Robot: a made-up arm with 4 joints.
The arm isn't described. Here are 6 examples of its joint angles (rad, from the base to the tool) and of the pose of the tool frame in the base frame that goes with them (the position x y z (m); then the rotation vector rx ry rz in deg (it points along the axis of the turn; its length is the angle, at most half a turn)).
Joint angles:
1: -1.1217 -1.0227 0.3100 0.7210
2: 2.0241 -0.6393 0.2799 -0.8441
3: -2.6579 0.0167 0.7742 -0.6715
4: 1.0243 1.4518 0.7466 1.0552
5: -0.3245 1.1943 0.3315 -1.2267
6: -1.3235 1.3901 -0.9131 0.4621
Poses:
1: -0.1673 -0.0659 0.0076 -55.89 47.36 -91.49
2: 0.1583 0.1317 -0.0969 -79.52 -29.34 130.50
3: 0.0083 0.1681 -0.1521 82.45 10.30 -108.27
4: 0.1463 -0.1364 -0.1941 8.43 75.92 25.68
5: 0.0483 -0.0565 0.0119 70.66 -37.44 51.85
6: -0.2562 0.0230 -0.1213 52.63 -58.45 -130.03
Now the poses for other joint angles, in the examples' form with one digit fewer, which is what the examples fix.
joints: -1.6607 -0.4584 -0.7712 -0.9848
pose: 0.050 0.020 -0.035 -26.1 27.2 -14.3
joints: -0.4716 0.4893 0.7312 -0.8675
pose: 0.041 0.000 -0.143 59.5 15.7 28.7
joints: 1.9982 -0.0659 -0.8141 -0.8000
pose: 0.046 0.025 0.052 -11.7 -85.2 152.9
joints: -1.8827 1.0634 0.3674 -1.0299
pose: -0.024 -0.008 -0.032 51.9 -51.8 -46.2
